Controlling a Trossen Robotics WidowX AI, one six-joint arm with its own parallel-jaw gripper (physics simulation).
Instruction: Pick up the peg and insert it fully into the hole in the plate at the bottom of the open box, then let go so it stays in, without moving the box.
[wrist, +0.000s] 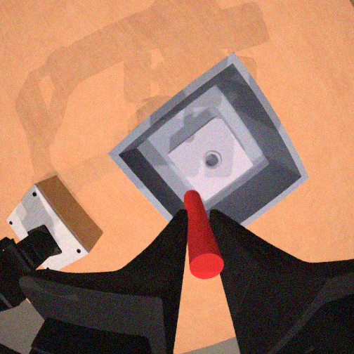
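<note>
A red round peg (201, 232) is held between the two black fingertips of my gripper (197, 215), which is shut on it. The peg's far end points up the view and overlaps the near corner of the box. The open grey box (287, 142) stands on the table in the middle and right of the view, turned like a diamond. A pale plate (187, 162) lies at its bottom, with a round dark hole (212, 159) near the plate's middle. The peg's far end shows below and left of the hole, apart from it. The box's near corner is hidden behind the peg and fingers.
A block (72, 212) with a brown side and a white, screwed face stands at the lower left, with a black part attached to it. The orange table top (310, 75) carries shadows of the arm at the upper left. The box walls rise around the plate.
</note>
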